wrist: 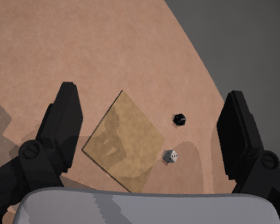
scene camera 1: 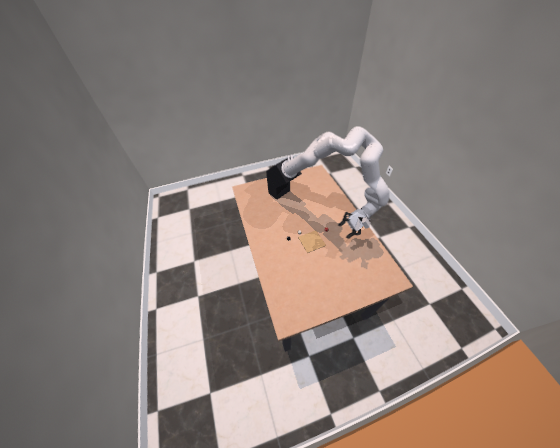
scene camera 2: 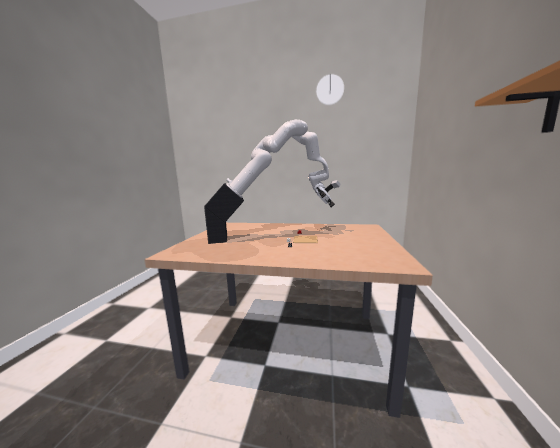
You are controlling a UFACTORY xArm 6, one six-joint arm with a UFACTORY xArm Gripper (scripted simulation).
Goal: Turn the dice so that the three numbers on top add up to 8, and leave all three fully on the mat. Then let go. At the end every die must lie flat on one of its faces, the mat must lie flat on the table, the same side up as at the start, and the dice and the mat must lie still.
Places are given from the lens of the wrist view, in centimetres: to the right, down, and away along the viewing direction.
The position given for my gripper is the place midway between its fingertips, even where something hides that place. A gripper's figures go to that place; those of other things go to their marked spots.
my gripper (wrist: 152, 103): 1, 0, 13
tan mat (wrist: 125, 144): -3, 6, 39
